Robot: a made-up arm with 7 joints.
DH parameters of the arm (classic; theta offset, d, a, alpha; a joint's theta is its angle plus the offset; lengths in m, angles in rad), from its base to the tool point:
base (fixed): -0.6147 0 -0.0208 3.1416
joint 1: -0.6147 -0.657 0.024 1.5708
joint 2: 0 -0.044 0.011 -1.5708
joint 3: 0 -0.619 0.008 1.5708
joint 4: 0 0.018 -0.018 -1.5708
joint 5: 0 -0.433 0.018 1.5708
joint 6: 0 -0.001 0.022 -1.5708
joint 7: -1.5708 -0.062 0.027 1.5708
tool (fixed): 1.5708 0.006 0 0
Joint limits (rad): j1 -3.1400..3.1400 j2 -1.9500..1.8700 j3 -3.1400..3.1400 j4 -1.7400..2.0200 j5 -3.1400..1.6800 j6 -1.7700..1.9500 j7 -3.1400..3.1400
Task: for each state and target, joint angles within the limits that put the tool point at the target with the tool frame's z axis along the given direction. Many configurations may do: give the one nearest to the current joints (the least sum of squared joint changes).
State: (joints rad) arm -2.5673 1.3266 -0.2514 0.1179 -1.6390 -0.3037 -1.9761
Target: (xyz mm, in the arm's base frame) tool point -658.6 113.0 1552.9 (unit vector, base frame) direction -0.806 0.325 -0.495
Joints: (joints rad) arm -3.0477 0.7096 0.0224 -0.2356 -1.4538 -0.5041 -1.4431
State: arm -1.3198 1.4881 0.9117 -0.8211 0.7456 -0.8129 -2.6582
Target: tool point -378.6 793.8 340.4 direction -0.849 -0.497 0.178
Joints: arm -1.5978 1.7551 1.8373 -1.0498 1.4584 -1.1251 -2.0970
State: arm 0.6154 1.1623 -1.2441 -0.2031 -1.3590 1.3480 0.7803
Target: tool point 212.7 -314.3 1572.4 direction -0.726 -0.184 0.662
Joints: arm 0.6412 0.5504 -0.9157 -0.4506 -1.2720 1.6089 0.8148
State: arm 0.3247 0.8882 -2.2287 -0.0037 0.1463 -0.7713 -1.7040
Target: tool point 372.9 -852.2 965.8 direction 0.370 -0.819 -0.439
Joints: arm 0.7027 1.1212 -1.7737 -0.8248 0.2372 -1.3233 -2.4631
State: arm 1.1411 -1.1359 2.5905 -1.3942 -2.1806 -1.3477 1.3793
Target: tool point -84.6 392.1 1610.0 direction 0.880 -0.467 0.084
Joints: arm 1.2350 -0.7260 2.8294 -0.7523 -2.1383 -1.2514 1.8105
